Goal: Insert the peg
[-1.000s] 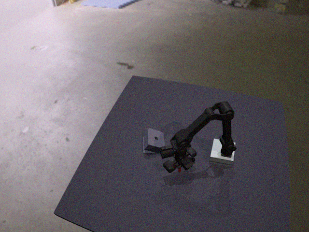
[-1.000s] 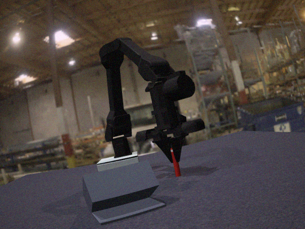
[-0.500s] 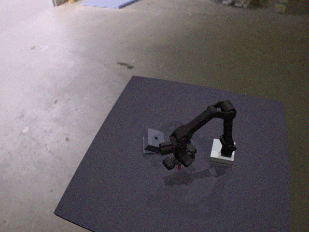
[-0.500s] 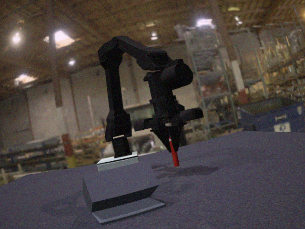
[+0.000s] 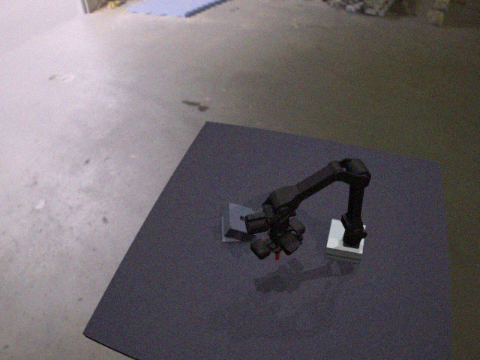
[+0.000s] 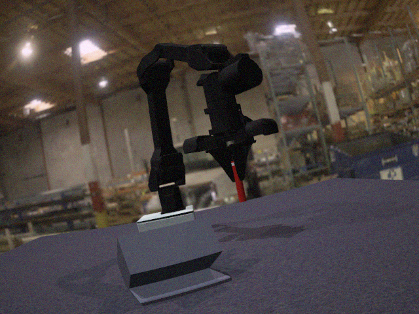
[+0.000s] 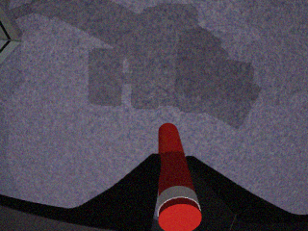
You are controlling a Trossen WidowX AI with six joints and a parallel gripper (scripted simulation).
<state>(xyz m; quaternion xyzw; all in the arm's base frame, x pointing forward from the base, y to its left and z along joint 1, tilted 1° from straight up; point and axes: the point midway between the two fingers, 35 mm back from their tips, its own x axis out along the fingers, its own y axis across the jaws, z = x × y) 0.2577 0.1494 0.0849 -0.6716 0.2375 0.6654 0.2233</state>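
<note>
Now: the sloped panel 190 mm ahead of my gripper tip, 150 mm to the right of it and 80 mm below it. The rest, counted from my gripper tip: red peg (20 mm above); thin base plate (200 mm ahead, 140 mm to the right, 120 mm below).
</note>
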